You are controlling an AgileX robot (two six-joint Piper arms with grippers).
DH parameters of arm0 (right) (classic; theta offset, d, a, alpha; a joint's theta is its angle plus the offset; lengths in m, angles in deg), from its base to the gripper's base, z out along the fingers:
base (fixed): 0 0 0 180
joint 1: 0 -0.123 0 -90
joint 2: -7.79 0 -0.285 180
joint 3: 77.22 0 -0.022 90
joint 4: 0 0.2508 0 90
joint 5: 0 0 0.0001 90
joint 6: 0 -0.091 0 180
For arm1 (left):
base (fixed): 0 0 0 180
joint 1: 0 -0.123 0 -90
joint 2: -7.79 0 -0.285 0
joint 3: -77.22 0 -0.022 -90
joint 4: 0 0.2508 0 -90
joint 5: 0 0 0.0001 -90
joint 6: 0 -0.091 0 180
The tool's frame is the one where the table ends.
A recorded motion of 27 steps. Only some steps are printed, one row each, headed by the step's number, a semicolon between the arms.
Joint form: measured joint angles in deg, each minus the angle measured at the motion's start. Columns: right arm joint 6, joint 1, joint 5, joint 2, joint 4, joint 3; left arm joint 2, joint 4, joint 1, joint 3, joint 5, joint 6.
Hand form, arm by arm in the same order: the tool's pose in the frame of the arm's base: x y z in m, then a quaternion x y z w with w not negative. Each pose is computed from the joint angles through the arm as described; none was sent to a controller.
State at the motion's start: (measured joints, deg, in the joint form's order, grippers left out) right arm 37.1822 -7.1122 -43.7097 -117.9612 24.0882 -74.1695; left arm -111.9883 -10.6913 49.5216 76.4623 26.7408 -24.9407
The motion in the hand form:
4: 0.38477 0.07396 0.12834 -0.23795 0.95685 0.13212 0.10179; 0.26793 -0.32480 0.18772 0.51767 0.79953 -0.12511 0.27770
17: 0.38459 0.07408 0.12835 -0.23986 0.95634 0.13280 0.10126; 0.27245 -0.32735 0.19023 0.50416 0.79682 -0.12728 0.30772
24: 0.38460 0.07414 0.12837 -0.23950 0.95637 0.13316 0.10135; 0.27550 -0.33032 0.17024 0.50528 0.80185 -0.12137 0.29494
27: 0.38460 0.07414 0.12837 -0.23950 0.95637 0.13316 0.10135; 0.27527 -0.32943 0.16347 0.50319 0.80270 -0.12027 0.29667
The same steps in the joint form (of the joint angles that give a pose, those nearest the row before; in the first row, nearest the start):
4: 0.13 0.00 0.00 0.00 0.05 0.00; 0.00 0.00 0.00 0.00 -2.12 0.29
17: 0.39 0.00 -0.12 0.00 0.14 0.00; -0.12 1.34 0.00 0.00 -5.93 2.24
24: 0.39 0.00 -0.12 0.00 0.20 0.00; -2.94 1.57 0.00 0.00 -7.08 2.46
27: 0.39 0.00 -0.12 0.00 0.20 0.00; -3.44 1.59 0.00 -0.96 -8.71 2.59

